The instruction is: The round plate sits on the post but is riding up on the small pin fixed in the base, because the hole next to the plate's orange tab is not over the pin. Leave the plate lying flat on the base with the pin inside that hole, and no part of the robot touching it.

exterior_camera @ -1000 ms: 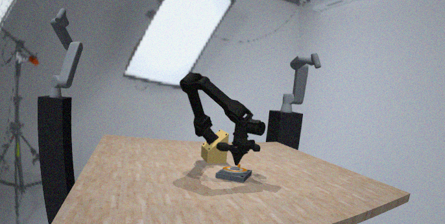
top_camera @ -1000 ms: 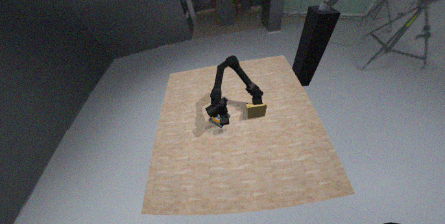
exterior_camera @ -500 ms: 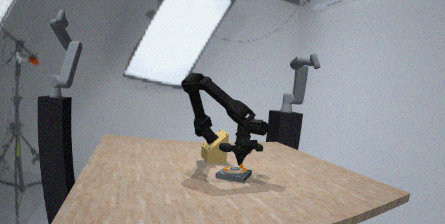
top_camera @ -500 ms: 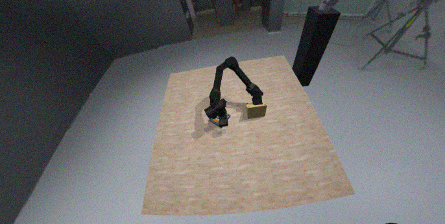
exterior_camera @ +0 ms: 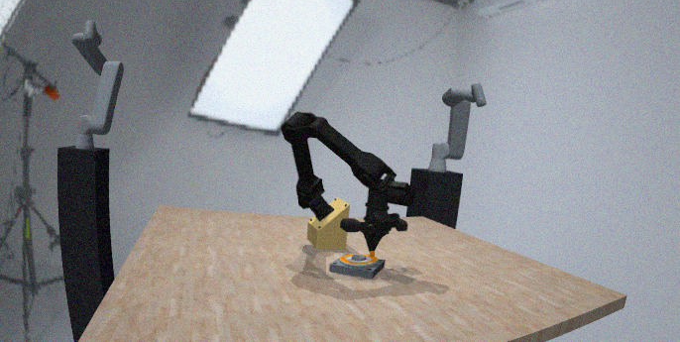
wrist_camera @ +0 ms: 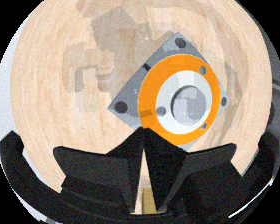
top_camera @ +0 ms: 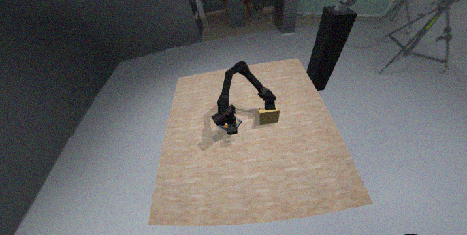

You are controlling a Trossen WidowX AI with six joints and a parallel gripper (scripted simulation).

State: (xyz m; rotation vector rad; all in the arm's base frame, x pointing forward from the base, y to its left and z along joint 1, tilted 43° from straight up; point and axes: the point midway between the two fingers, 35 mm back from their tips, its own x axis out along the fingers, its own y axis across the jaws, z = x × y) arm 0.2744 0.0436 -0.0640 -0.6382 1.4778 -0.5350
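My gripper tip is now 3 cm short of the base, 5 cm to the left of it and 2 cm above it.
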